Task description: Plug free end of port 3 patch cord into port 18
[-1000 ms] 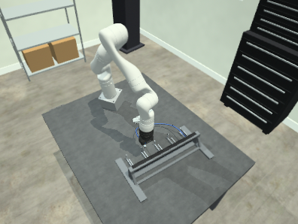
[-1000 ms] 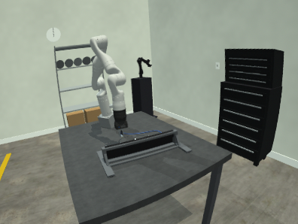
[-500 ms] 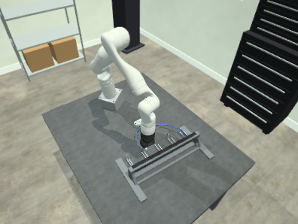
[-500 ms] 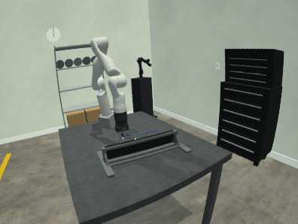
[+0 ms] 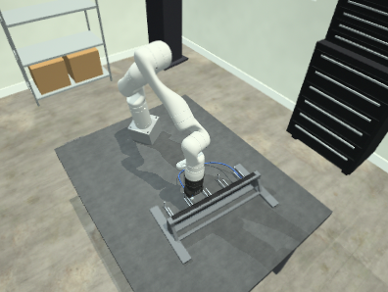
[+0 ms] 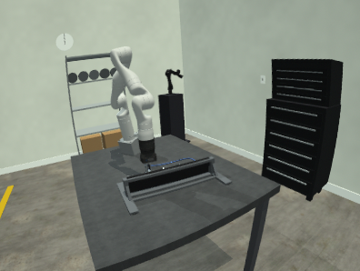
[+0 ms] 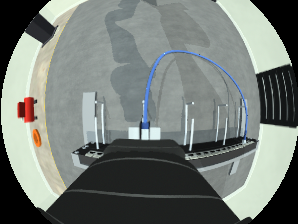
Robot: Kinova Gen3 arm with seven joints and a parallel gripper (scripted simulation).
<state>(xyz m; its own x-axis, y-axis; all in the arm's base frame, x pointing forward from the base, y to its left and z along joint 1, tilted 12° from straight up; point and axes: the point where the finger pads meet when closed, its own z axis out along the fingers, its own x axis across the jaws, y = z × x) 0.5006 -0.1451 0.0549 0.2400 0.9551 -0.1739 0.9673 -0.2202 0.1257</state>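
My gripper is now 1 cm short of the plug and 1 cm above it.
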